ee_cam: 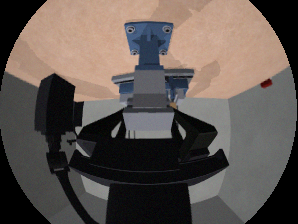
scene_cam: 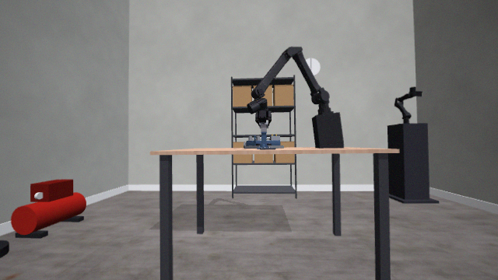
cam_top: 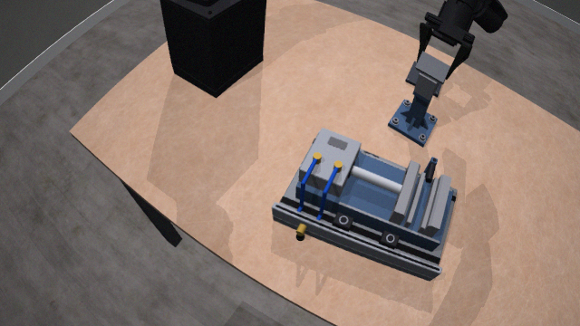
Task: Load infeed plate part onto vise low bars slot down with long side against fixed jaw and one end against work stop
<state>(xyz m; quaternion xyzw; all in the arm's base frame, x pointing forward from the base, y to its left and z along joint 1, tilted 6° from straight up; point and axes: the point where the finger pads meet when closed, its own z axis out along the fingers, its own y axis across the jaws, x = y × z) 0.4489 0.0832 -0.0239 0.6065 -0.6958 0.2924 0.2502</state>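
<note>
Now: hand 1 cm above the grey part. From my hand the other things lie so: grey plate 16 cm to the left, 16 cm below, 1 cm behind; moving jaw 22 cm to the right, 9 cm below, 4 cm ahead; work stop 17 cm to the right, 8 cm below, 7 cm ahead.
</note>
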